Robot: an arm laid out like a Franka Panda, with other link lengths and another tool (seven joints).
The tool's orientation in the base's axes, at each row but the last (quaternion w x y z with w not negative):
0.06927, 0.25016, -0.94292, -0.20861
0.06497, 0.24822, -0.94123, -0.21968
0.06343, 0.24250, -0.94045, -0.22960
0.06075, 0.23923, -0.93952, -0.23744
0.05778, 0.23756, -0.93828, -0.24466
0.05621, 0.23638, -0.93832, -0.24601
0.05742, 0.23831, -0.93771, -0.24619
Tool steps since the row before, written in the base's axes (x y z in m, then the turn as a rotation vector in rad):
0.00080, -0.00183, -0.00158, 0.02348, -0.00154, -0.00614
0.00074, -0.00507, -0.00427, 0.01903, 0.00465, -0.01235
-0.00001, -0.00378, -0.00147, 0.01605, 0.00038, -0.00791
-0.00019, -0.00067, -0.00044, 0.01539, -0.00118, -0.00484
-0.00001, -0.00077, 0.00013, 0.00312, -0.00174, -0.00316
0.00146, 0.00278, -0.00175, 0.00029, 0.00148, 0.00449
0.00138, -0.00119, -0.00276, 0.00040, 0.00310, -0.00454
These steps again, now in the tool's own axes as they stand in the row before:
0.00018, -0.00247, 0.00058, -0.01971, -0.01424, -0.00052
0.00181, -0.00618, 0.00172, -0.01899, -0.01023, 0.00842
0.00183, -0.00361, -0.00021, -0.01428, -0.01022, 0.00346
0.00049, -0.00065, 0.00015, -0.01295, -0.00969, 0.00026
0.00037, -0.00052, -0.00044, -0.00190, -0.00418, 0.00131
-0.00258, 0.00067, 0.00241, -0.00100, 0.00321, -0.00334
-0.00062, -0.00284, 0.00158, -0.00178, -0.00002, 0.00522

